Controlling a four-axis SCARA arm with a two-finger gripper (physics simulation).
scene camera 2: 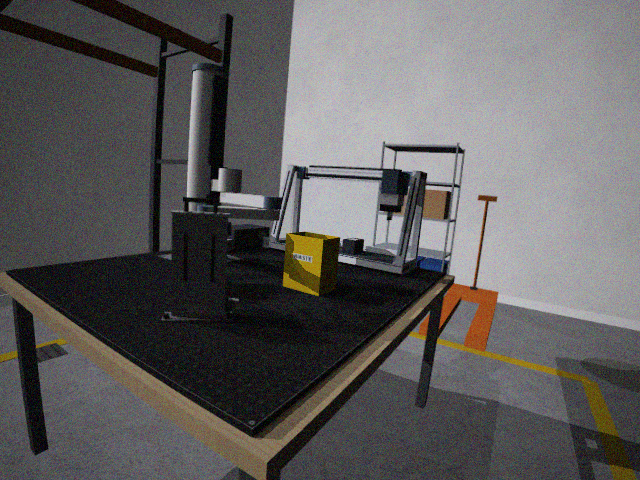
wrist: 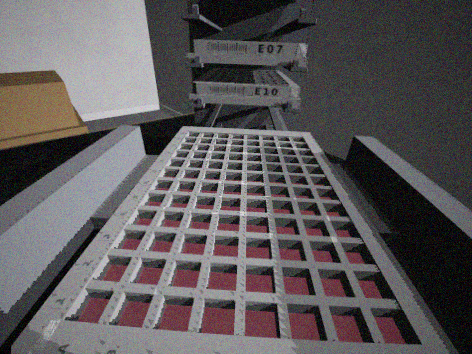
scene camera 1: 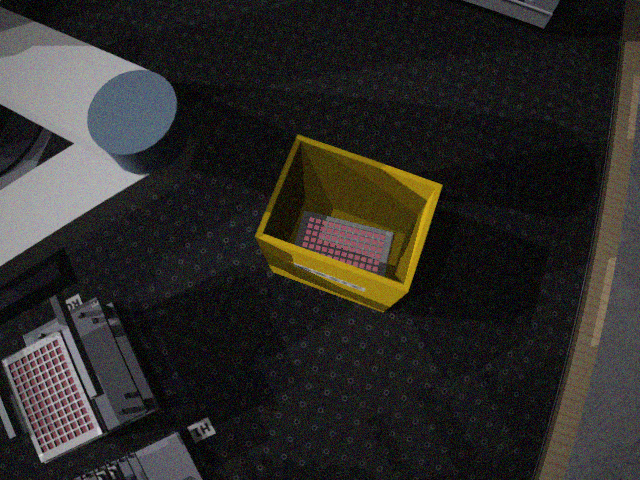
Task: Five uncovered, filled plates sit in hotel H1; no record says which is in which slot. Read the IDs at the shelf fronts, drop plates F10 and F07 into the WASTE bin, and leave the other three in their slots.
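Frame: origin at the arm's base, x ahead, y left, z up, level; millimetres.
Seen in the pictures: gripper, fingertip midpoint: (wrist: 244, 150) (scene camera 1: 56, 416).
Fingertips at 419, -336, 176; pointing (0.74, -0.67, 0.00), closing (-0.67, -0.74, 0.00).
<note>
Offsets run from my fingertips to a thing's top centre, as dx, dy, dz.
My gripper (scene camera 1: 50, 395) (wrist: 244, 150) is shut on a filled plate {-18, +16, -3} (scene camera 1: 31, 373) (wrist: 243, 210) with pink wells, held level; its ID does not show. The wrist view shows plate E07 {+102, -92, +47} (wrist: 225, 48) above plate E10 {+102, -92, +18} (wrist: 225, 91) in their slots, beyond the held plate. Hotel H1 (scene camera 1: 168, 454) (scene camera 2: 199, 237) is a dark grey tower, partly cut off in scene camera 1; its other slots are not readable. The yellow WASTE bin {+227, +310, +37} (scene camera 1: 336, 281) (scene camera 2: 326, 266) stands upright. A pink-welled plate {+225, +308, -143} (scene camera 1: 348, 240) lies on its floor, ID hidden.
A grey fixture {-36, +35, -93} (scene camera 1: 111, 361) stands beside the held plate. The white arm link (scene camera 1: 56, 191) and blue joint (scene camera 1: 131, 111) are left of the bin. A gantry machine (scene camera 2: 412, 222) stands behind the bin. An orange-brown box shape (wrist: 37, 107) shows in the wrist view.
</note>
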